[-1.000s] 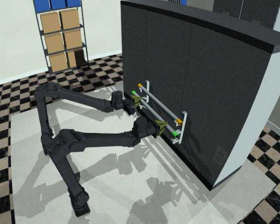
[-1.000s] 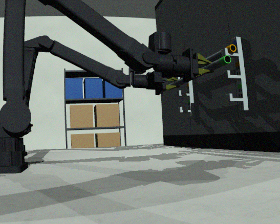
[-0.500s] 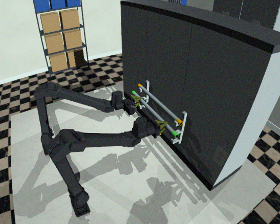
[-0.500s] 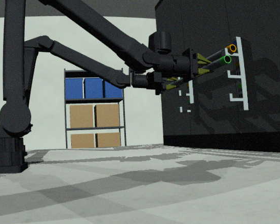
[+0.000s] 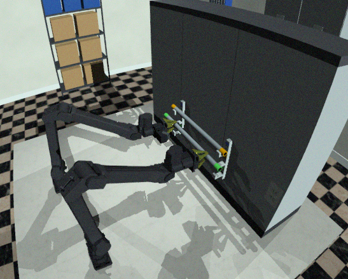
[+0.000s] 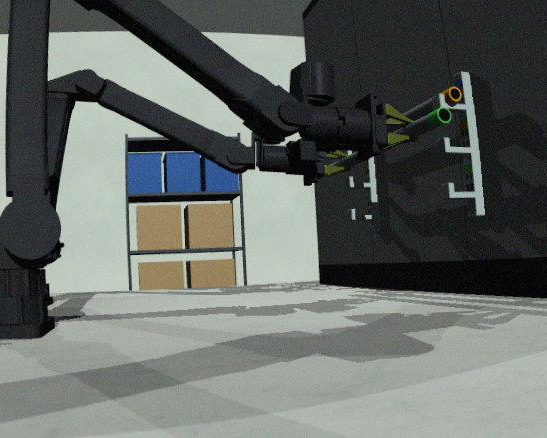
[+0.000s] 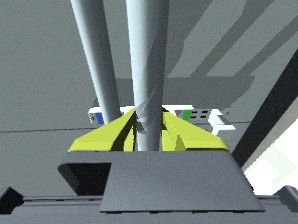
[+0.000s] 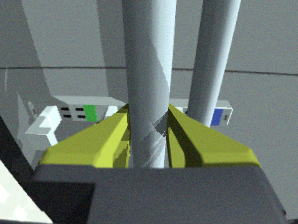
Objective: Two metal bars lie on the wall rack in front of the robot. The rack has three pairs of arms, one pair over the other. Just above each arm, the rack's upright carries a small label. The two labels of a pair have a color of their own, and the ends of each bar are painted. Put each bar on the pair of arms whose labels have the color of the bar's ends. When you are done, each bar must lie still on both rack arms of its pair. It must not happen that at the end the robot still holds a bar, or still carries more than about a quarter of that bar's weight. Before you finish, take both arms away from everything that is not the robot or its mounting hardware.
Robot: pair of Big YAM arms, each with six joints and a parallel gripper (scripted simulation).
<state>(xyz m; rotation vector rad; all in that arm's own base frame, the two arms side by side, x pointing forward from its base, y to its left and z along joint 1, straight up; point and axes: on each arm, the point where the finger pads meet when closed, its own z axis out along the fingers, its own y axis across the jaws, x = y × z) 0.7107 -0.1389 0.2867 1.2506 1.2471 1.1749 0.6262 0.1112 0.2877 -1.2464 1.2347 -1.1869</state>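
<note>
My right hand is 20 mm short of the green-ended bar and 150 mm to the right of it. Also, from my right hand: grey cabinet wall 270 mm ahead, 160 mm to the left, 160 mm above; orange-ended bar 70 mm ahead, 150 mm to the left, 50 mm above; wall outlet 40 mm ahead, 370 mm to the right, 10 mm above.
</note>
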